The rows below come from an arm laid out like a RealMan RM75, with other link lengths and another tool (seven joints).
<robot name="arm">
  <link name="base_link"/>
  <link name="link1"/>
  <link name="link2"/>
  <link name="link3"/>
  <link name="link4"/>
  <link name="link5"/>
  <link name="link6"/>
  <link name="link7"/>
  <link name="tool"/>
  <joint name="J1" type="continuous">
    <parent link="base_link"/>
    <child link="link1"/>
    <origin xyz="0 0 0.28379" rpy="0 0 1.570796"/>
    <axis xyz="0 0 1"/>
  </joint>
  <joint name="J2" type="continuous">
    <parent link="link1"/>
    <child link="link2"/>
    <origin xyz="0 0 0" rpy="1.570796 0 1.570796"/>
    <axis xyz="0 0 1"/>
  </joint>
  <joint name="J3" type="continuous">
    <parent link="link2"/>
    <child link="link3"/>
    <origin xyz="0 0.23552 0" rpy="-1.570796 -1.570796 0"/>
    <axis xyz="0 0 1"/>
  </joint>
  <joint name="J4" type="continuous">
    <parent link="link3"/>
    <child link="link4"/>
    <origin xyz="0 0 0" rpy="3.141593 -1.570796 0"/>
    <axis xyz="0 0 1"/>
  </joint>
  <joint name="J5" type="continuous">
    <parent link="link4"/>
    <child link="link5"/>
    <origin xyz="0.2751 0 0" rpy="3.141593 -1.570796 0"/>
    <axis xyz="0 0 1"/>
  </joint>
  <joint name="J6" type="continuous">
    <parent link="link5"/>
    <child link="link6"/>
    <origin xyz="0 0 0" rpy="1.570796 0 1.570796"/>
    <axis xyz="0 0 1"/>
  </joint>
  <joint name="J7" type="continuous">
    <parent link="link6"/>
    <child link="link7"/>
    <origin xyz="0 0.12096 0" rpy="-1.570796 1.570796 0"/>
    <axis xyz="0 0 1"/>
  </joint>
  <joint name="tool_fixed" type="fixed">
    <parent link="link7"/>
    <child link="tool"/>
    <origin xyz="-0.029 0.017 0.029" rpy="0.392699 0 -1.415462"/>
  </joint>
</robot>
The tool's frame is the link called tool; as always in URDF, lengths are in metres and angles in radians. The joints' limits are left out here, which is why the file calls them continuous.
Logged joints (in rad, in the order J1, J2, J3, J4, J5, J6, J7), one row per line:
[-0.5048, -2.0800, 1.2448, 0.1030, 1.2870, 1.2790, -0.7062]
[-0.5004, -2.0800, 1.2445, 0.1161, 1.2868, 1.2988, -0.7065]
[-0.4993, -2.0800, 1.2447, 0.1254, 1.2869, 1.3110, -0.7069]
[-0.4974, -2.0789, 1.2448, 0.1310, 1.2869, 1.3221, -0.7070]
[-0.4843, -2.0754, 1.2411, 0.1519, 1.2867, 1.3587, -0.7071]
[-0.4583, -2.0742, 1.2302, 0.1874, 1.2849, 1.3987, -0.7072]
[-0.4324, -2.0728, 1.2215, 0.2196, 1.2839, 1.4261, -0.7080]
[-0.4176, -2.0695, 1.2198, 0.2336, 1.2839, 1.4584, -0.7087]
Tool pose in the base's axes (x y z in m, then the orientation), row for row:
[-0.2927, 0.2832, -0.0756, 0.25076, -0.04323, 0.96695, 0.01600]
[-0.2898, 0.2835, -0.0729, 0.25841, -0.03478, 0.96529, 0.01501]
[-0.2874, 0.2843, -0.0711, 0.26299, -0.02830, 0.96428, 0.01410]
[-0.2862, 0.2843, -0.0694, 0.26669, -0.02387, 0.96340, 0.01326]
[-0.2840, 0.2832, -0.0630, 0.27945, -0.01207, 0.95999, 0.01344]
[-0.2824, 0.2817, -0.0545, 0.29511, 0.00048, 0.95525, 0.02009]
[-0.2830, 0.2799, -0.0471, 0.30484, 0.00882, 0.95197, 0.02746]
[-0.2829, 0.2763, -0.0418, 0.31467, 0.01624, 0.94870, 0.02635]
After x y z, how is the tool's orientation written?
As a quaternion, w x y z.
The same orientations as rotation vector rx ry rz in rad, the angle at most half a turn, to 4 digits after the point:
[-0.1177, 2.6317, 0.0435]
[-0.0943, 2.6168, 0.0407]
[-0.0765, 2.6080, 0.0381]
[-0.0644, 2.6006, 0.0358]
[-0.0324, 2.5747, 0.0360]
[0.0013, 2.5419, 0.0535]
[0.0234, 2.5209, 0.0727]
[0.0428, 2.5000, 0.0694]

